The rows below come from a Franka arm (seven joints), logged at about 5 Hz.
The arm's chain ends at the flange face. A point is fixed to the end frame.
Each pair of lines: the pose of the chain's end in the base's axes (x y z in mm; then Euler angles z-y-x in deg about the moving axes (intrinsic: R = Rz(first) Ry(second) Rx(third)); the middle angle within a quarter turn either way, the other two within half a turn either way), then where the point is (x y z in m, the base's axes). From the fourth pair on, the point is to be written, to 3 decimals.
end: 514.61, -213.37, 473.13, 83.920, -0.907, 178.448
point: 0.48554 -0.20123 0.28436
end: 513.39, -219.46, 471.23, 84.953, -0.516, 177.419
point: 0.48737 -0.20943 0.28189
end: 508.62, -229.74, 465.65, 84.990, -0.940, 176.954
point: 0.48425 -0.21846 0.27616
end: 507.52, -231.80, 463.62, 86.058, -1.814, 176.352
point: 0.485 -0.218 0.274
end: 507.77, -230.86, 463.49, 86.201, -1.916, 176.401
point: 0.485 -0.217 0.274
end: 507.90, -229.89, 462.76, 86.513, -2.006, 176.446
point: 0.485 -0.216 0.273
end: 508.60, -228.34, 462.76, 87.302, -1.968, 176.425
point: 0.486 -0.215 0.273
